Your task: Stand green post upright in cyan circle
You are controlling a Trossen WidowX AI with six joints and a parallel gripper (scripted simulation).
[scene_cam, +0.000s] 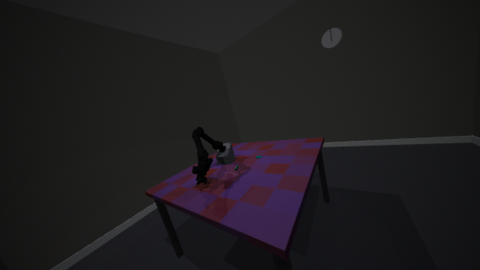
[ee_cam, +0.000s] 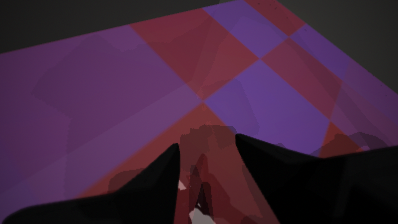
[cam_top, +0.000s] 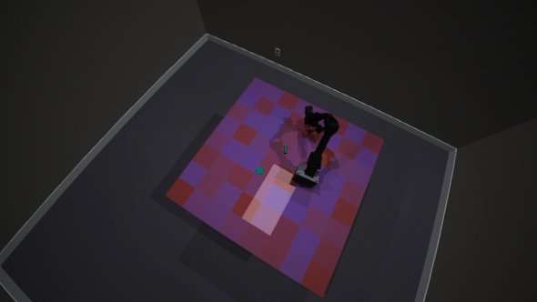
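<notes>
My gripper tip is now 160 mm short of the green post, 310 mm to the right of it and 30 mm above it. From my gripper tip the other things lie so: cyan circle 260 mm ahead, 570 mm to the left, 40 mm below.
</notes>
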